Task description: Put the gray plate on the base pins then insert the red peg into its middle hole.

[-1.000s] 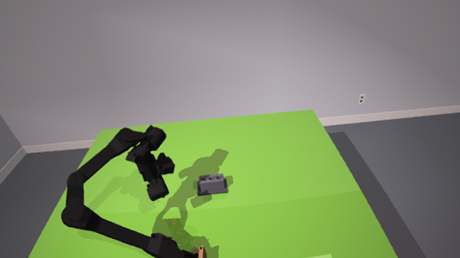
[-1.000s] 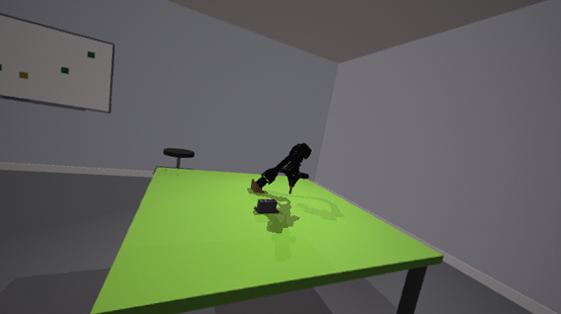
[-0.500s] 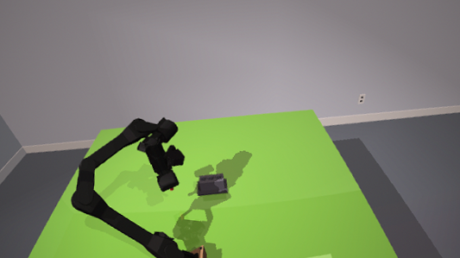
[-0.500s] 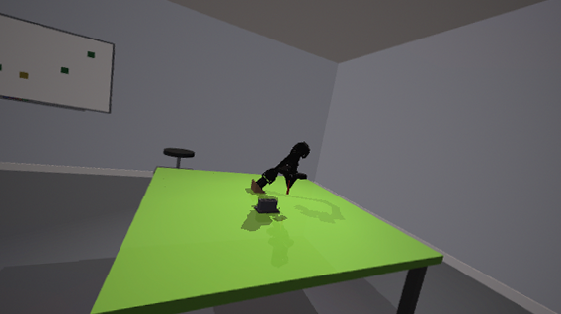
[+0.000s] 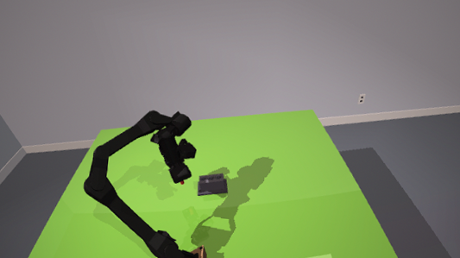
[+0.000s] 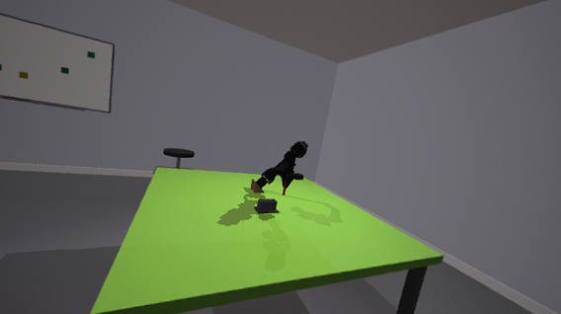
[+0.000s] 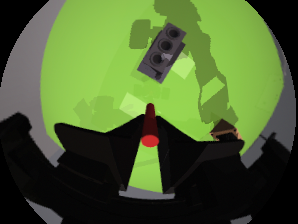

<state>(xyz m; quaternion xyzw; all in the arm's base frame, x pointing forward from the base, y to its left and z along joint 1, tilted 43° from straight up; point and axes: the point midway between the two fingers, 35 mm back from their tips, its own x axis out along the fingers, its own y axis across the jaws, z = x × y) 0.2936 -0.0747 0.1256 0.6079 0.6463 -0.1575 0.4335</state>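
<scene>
Right now the gray plate is 3 cm ahead of my gripper tip, 11 cm to the right of it and 7 cm below it. Round my gripper tip: red peg (right at my gripper tip); then base (3 cm ahead, 11 cm to the right, 11 cm below).
</scene>
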